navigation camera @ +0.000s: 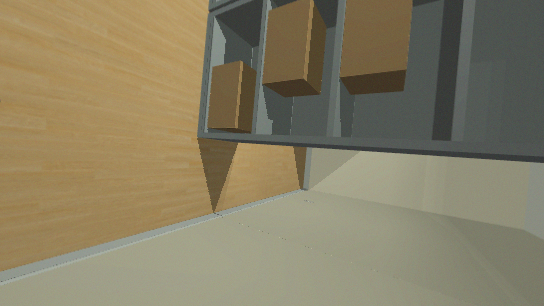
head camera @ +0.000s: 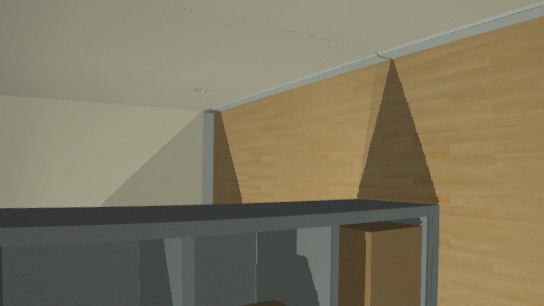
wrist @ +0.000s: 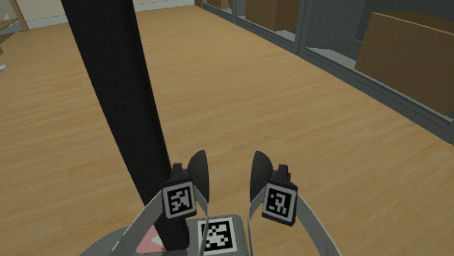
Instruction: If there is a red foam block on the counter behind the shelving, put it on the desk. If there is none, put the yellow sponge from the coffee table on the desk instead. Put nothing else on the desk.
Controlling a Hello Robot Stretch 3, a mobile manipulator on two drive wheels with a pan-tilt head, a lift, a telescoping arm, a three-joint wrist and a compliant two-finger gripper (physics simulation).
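Frame: origin at the robot's base, x left, y back, z up, level; metres.
Where they show: gripper, fingertip midpoint: [wrist: 230, 168].
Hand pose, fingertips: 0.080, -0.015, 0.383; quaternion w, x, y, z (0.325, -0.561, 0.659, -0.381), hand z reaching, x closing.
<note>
After its pixels a point has its place, as x, y, z.
The grey shelving [head camera: 300, 215] @(0.387, -0.893, 0.645) [navigation camera: 370, 144] @(0.396, -0.889, 1.155) [wrist: 350, 77] @(0.874, -0.746, 0.038) fills the lower part of the head camera view, the upper right of the navigation camera view and the upper right of the wrist view. My gripper [wrist: 230, 168] @(0.080, -0.015, 0.383) is open and empty, with its two fingertips apart above the robot's base and the wooden floor. The counter, a red foam block, the yellow sponge, the coffee table and the desk cannot be made out in these views.
Brown boxes [head camera: 395, 265] @(0.585, -0.853, 0.224) [navigation camera: 292, 47] [wrist: 410, 57] @(0.666, -0.829, 0.226) stand in the shelving's compartments. A black mast [wrist: 120, 100] @(0.116, 0.066, 0.435) rises left of the gripper. Beige walls [head camera: 100, 50] @(0.021, -1.847, 1.098) [navigation camera: 250, 260] @(-0.246, -0.957, 0.663) meet the wooden floor [head camera: 490, 150] @(0.137, -0.747, 0.001) [navigation camera: 100, 125] @(0.219, -0.351, 0.000) [wrist: 225, 100] @(0.802, -0.098, 0.001). Part of a wooden piece of furniture [wrist: 21, 17] @(2.691, 1.925, 0.153) shows at the wrist view's upper left.
</note>
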